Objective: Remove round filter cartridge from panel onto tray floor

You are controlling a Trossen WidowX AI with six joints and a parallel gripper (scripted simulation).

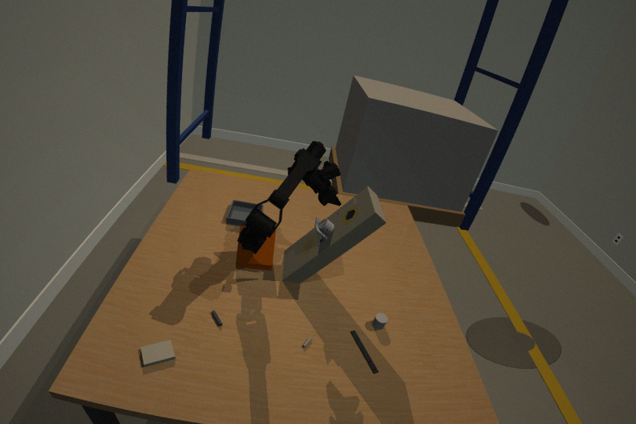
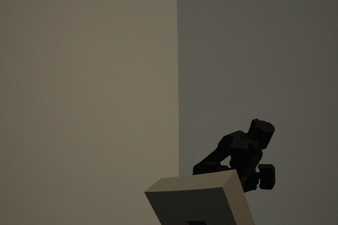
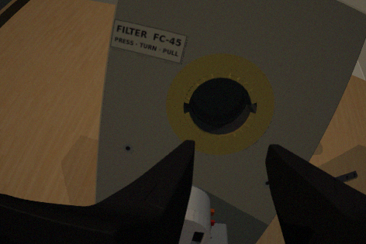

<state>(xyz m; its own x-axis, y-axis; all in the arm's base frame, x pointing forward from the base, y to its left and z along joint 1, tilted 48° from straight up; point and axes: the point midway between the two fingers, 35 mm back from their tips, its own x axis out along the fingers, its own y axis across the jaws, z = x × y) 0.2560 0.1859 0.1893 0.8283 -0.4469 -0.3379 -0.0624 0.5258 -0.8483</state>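
My gripper tip is 2 cm past the grey filter cartridge and 11 cm above it. Also, from my gripper tip: short dark bar 37 cm behind, 29 cm to the right, 33 cm below; then tiny light piece 7 cm behind, 35 cm to the right, 33 cm below; then grey tray 34 cm behind, 30 cm to the left, 32 cm below.
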